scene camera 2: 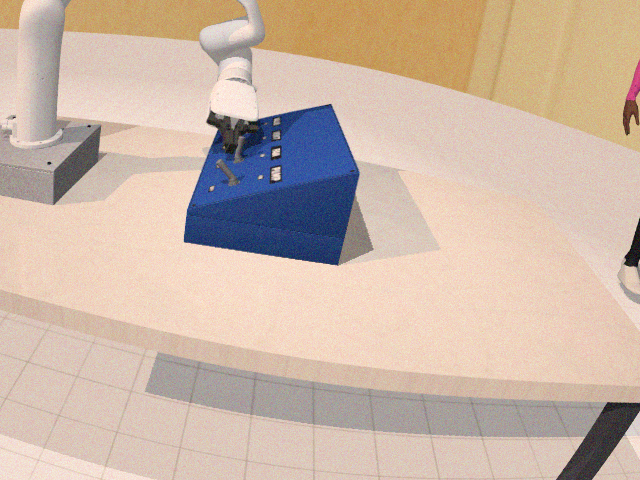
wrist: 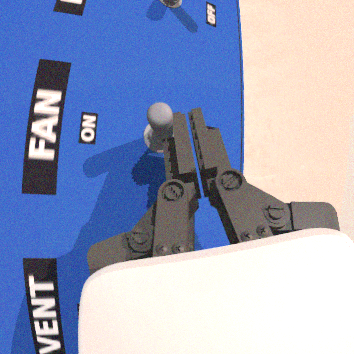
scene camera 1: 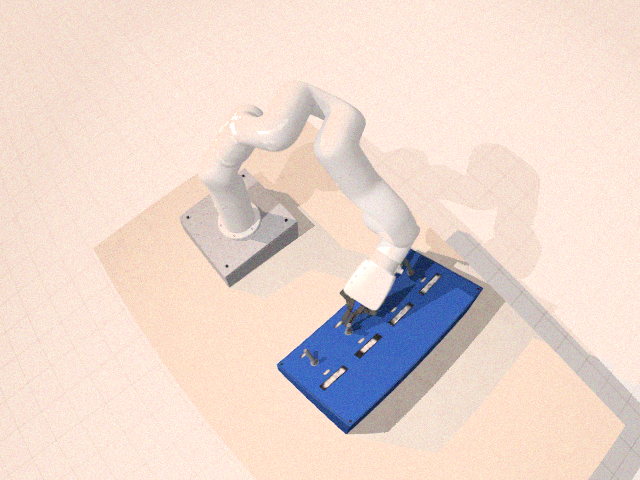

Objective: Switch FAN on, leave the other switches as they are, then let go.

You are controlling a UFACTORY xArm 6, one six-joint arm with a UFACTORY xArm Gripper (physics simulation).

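Places are measured from the arm's base along level axes (x ahead, y down, z left), in millimetres.
Where they show: gripper, fingertip midpoint: (scene camera 2: 231, 149) (wrist: 188, 127) (scene camera 1: 343, 324); arm's base, link origin: (scene camera 2: 36, 138) (scene camera 1: 239, 220).
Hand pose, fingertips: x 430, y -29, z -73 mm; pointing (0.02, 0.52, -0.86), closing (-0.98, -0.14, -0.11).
Things, the pixels of their centre, and the offset from my fingertips.
- blue switch panel, body centre: (wrist: 73, 213) (scene camera 2: 272, 169) (scene camera 1: 383, 337) dy +49, dx +95, dz +49 mm
- grey FAN lever, body centre: (wrist: 162, 126) (scene camera 2: 239, 147) (scene camera 1: 348, 327) dy -5, dx +15, dz -1 mm
- neighbouring lever, body centre: (scene camera 2: 226, 170) (scene camera 1: 309, 355) dy +0, dx -14, dz -118 mm
- far lever, body centre: (scene camera 1: 407, 265) dy +0, dx +32, dz +239 mm
- VENT label, body centre: (wrist: 44, 317) (scene camera 2: 276, 135) (scene camera 1: 401, 314) dy -6, dx +99, dz +109 mm
The blue switch panel (scene camera 1: 403, 351) (scene camera 2: 312, 155) (wrist: 115, 50) has a sloping top. The grey FAN lever (scene camera 1: 348, 329) (scene camera 2: 240, 148) (wrist: 160, 119) stands nearly upright, between its ON label (wrist: 88, 128) and the side where the gripper is. My gripper (scene camera 1: 340, 324) (scene camera 2: 229, 148) (wrist: 188, 127) is shut with nothing between its fingers. Its fingertips are low over the panel, right beside the FAN lever on the OFF side, and appear to touch it. The FAN lever's OFF label is hidden behind the fingers.
The neighbouring lever (scene camera 1: 311, 357) (scene camera 2: 227, 172) leans to its OFF side. A far lever (scene camera 1: 408, 267) shows beside the wrist in scene camera 1. The VENT label (wrist: 44, 305) is partly visible; its lever is hidden. The grey robot base (scene camera 1: 263, 248) (scene camera 2: 25, 180) stands behind the panel.
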